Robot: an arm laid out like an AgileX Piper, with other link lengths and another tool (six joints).
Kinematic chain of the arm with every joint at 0, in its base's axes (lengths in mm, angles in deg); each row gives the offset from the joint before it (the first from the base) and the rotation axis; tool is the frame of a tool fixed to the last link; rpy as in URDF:
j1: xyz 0 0 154.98 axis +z
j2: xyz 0 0 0 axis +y
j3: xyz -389.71 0 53.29 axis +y
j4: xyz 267.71 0 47.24 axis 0.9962 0 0.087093
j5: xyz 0 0 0 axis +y
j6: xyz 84.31 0 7.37 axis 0.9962 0 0.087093
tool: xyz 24.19 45 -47.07 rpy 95.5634 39.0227 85.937
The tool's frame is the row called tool.
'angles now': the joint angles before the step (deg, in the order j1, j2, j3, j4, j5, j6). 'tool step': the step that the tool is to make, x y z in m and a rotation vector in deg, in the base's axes. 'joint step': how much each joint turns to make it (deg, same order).
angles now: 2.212, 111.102, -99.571, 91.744, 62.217, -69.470
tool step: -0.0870, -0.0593, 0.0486, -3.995, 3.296, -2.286
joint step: -8.328, -13.862, 9.455, -7.956, 6.012, 8.071
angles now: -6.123, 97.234, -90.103, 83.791, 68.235, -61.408
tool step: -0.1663, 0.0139, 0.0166, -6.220, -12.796, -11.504
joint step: -0.502, -29.015, 23.554, -1.418, -11.833, -7.426
